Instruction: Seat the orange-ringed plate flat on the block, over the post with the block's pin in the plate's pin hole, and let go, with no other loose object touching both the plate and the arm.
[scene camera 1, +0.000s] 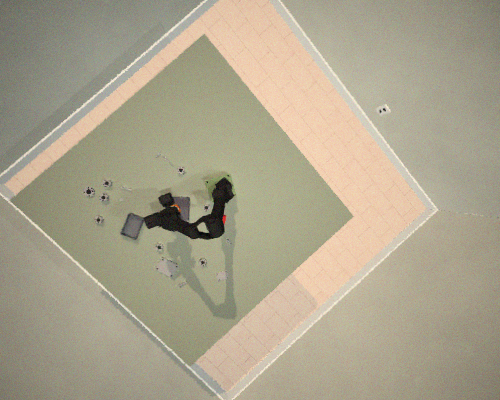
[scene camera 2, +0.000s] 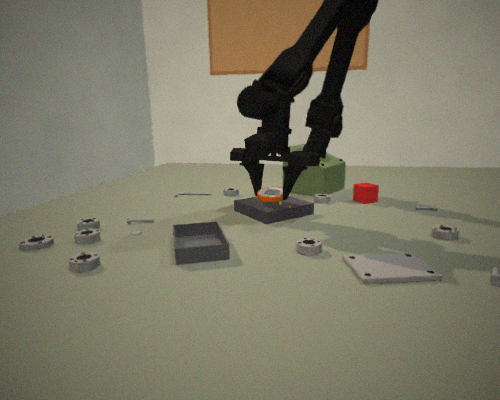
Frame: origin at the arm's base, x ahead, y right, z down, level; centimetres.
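Where they show: gripper, fingertip midpoint: (scene camera 2: 270, 197); arm's base, link origin: (scene camera 1: 224, 185) (scene camera 2: 314, 151).
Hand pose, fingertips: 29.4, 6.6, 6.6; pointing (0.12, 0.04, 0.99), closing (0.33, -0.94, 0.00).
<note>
Things, the pixels of their top centre, and the offset from my fingertips, as dx, dy, dz.
- dark grey block, top centre: (scene camera 2: 273, 194) (scene camera 1: 176, 209) -1.8, -0.2, -0.2
- open dark tray, top centre: (scene camera 2: 198, 233) (scene camera 1: 131, 226) +21.9, +7.7, +1.2
- red cube, top centre: (scene camera 2: 366, 184) (scene camera 1: 221, 219) -16.3, -20.1, -0.3
- pale flat plate, top centre: (scene camera 2: 389, 264) (scene camera 1: 167, 267) +24.1, -21.3, +2.9
The orange-ringed plate (scene camera 1: 176, 207) (scene camera 2: 270, 194) is a pale disc with an orange rim. It lies roughly level at the dark grey block (scene camera 1: 184, 201) (scene camera 2: 270, 215), low over the block's top. Whether it rests fully flat cannot be told. The post is hidden by the plate. Small yellow marks show on the block just right of the plate in scene camera 2; the pin and pin hole cannot be made out. My gripper (scene camera 2: 271, 196) points down and is shut on the plate, with one finger on each side. In scene camera 1 the arm hides the fingertips.
An open dark tray (scene camera 1: 125, 223) (scene camera 2: 202, 253) stands near the block. A green block (scene camera 2: 312, 178) and a red cube (scene camera 1: 224, 219) (scene camera 2: 365, 193) stand behind. A pale flat plate (scene camera 1: 166, 267) (scene camera 2: 395, 270), several small grey round parts and some bolts lie around.
</note>
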